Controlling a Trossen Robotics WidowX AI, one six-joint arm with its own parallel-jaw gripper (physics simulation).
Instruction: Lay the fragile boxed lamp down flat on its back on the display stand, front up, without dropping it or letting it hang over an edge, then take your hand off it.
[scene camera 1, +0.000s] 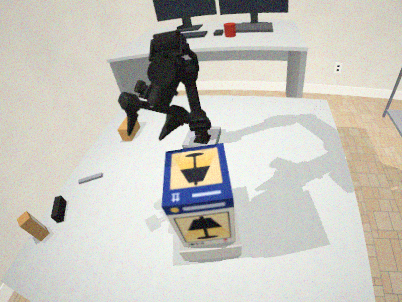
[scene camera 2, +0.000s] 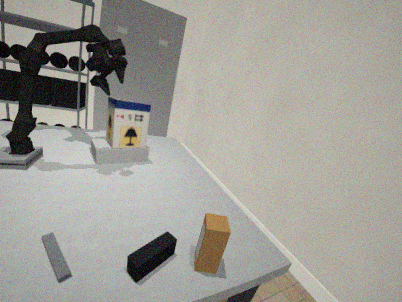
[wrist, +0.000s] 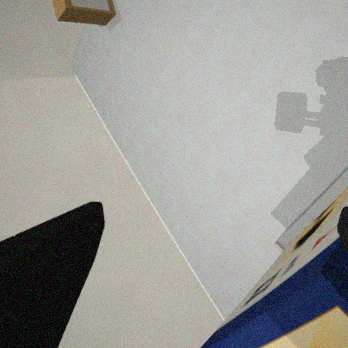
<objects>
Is my gripper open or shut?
Open.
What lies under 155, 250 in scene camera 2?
A black block.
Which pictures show my gripper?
Scene camera 1, scene camera 2 and the wrist view: all of them.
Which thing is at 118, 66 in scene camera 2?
My gripper.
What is my gripper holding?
Nothing.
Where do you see my gripper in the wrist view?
222, 216
</objects>
